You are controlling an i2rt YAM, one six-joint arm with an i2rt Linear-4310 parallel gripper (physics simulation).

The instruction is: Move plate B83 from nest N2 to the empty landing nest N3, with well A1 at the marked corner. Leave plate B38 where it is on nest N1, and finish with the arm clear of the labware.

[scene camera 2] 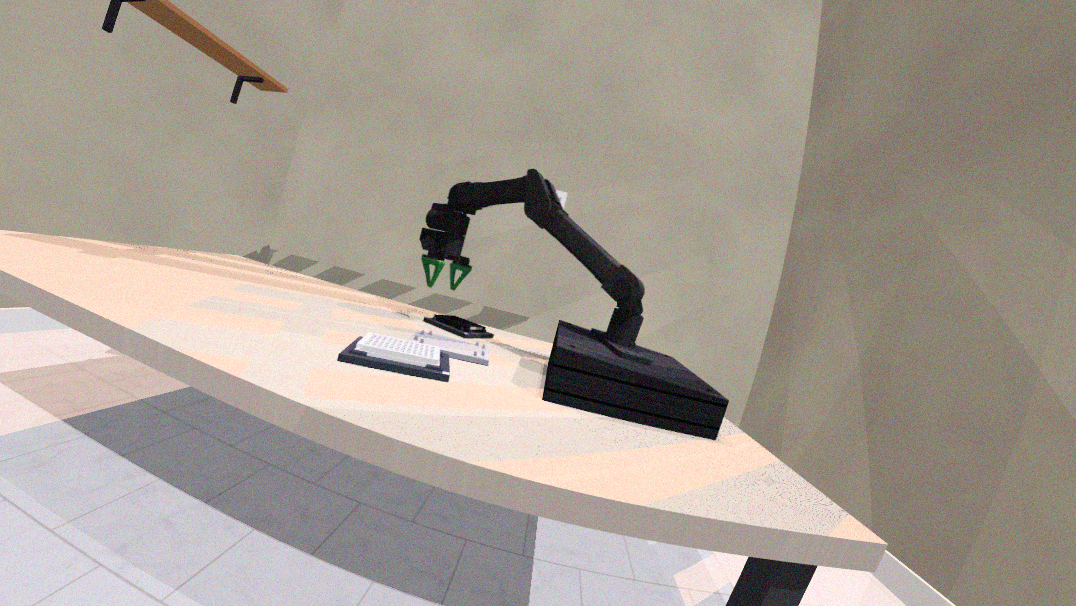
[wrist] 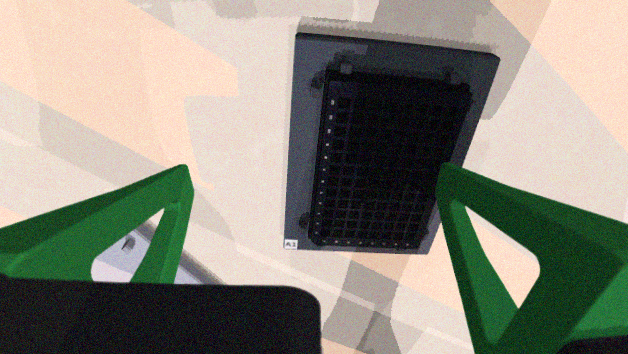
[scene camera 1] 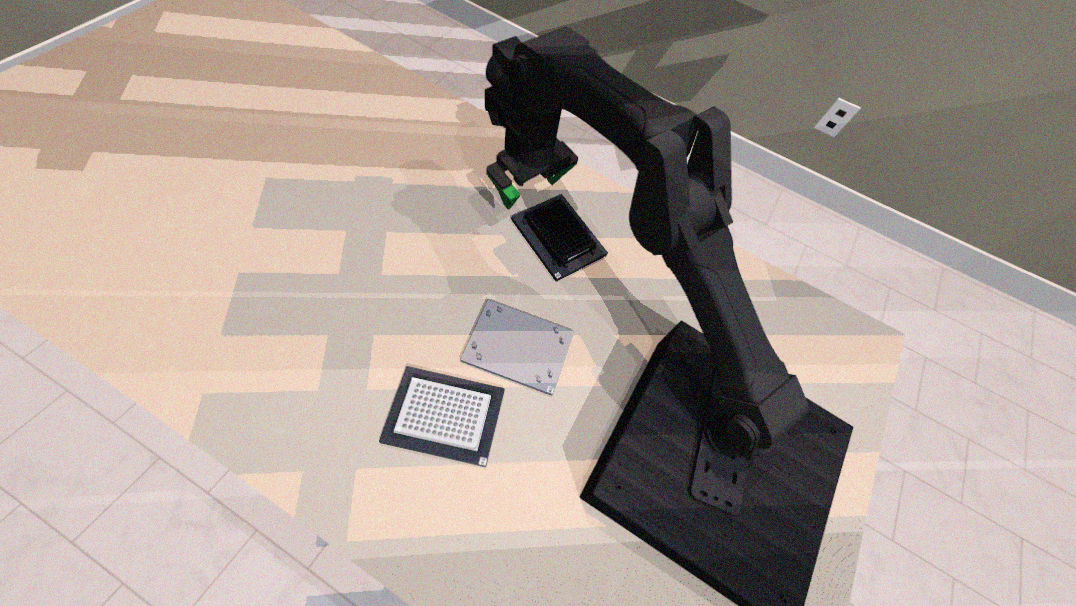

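Observation:
Black plate B83 (scene camera 1: pixel 560 229) (scene camera 2: pixel 457 323) (wrist: pixel 385 150) sits on dark nest N2 (scene camera 1: pixel 536 239) (wrist: pixel 302 125), whose A1 label (scene camera 1: pixel 557 275) (wrist: pixel 290 244) is at the lower left in the wrist view. Its printed name is not readable. Pale grey nest N3 (scene camera 1: pixel 519 346) (scene camera 2: pixel 470 352) (wrist: pixel 112 262) is empty, with a small corner label (scene camera 1: pixel 550 389). White plate B38 (scene camera 1: pixel 442 412) (scene camera 2: pixel 397 348) sits on dark nest N1 (scene camera 1: pixel 489 421) (scene camera 2: pixel 384 367). My gripper (scene camera 1: pixel 533 191) (scene camera 2: pixel 442 286) (wrist: pixel 314 177) is open and empty, above the table near N2; in the wrist view B83 appears right of centre between the fingertips.
The arm's black base block (scene camera 1: pixel 640 451) (scene camera 2: pixel 632 383) stands on the table (scene camera 1: pixel 421 511) (scene camera 2: pixel 527 436), to the right of the nests in both scene views. N3 lies between N1 and N2. A wooden shelf (scene camera 2: pixel 203 41) is on the wall, high at the left.

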